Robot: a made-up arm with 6 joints.
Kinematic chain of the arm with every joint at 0, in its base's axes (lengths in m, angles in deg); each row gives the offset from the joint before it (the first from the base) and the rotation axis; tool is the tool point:
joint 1: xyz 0 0 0.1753 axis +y
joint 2: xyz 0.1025 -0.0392 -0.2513 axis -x
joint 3: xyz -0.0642 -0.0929 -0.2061 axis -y
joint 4: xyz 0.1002 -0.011 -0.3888 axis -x
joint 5: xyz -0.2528 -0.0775 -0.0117 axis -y
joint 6: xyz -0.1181 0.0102 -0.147 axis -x
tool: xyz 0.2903 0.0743 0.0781
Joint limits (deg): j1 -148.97..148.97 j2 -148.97..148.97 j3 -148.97..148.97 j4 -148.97..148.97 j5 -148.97..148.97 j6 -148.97..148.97
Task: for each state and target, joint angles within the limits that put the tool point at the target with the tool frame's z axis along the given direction. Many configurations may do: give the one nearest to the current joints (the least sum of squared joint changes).
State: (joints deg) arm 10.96 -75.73 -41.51 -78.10 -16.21 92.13
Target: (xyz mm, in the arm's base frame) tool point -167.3 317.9 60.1 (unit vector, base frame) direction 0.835 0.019 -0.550
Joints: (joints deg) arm -22.05 -107.01 -40.61 -102.69 -23.58 44.38
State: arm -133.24 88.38 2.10 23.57 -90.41 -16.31
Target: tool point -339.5 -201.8 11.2 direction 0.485 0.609 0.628
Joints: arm -108.59 137.23 9.79 78.61 -74.66 -52.53
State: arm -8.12 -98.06 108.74 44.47 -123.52 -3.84
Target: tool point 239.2 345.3 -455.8 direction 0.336 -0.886 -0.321
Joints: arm 39.79 -93.81 108.86 22.79 -133.69 17.81
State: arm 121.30 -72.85 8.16 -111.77 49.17 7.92
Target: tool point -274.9 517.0 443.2 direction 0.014 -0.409 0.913
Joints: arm 147.36 -88.17 -0.92 -98.55 35.73 29.15
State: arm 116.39 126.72 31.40 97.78 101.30 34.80
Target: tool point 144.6 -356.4 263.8 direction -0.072 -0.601 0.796
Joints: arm 72.99 148.51 -13.23 53.88 91.85 48.85
